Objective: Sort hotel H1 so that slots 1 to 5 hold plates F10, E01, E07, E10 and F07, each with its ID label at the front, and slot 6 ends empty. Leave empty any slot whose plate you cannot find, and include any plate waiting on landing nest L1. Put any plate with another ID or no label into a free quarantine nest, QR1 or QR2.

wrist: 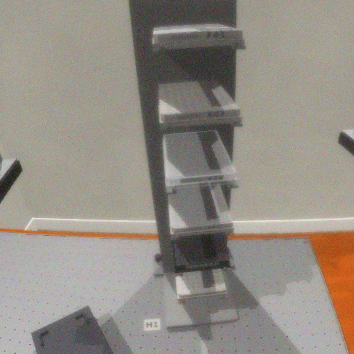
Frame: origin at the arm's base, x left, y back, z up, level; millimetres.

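Seen in the pictures: gripper, between the fingertips: (182,129).
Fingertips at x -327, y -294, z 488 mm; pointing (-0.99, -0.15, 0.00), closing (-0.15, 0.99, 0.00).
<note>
Offsets run from my fingertips to a thing's top centre. "spot": to the spot under its first point. Level surfaces: height alone.
Hotel H1 (145,95) stands upright in the middle of the wrist view and holds six plates. The top white plate {dx -230, dy -2, dz +24 mm} (195,37) has a front label that looks like F01. The white plate {dx -230, dy -2, dz -54 mm} (187,97) below it has a blurred label, perhaps F07. Two more pale plates {dx -230, dy -2, dz -133 mm} (185,155) {dx -230, dy -2, dz -211 mm} (185,207) sit under it, their labels unreadable. A black plate {dx -230, dy -2, dz -289 mm} (187,252) is second from the bottom, and a white plate {dx -230, dy -2, dz -368 mm} (190,284) is lowest. My gripper (182,129) is open and empty, its fingers at the left and right edges. Nests L1, QR1 and QR2 cannot be identified.
The H1 tag {dx -160, dy -91, dz -474 mm} (152,324) lies on the grey perforated deck {dz -475 mm} (280,300), left of the hotel's base plate {spot: dx -170, dy +5, dz -467 mm} (200,319). A dark nest block {spot: dx -103, dy -223, dz -425 mm} (72,332) with corner brackets stands at the lower left. Orange floor {dz -488 mm} (337,260) shows at the right, and a beige wall (65,100) is behind.
</note>
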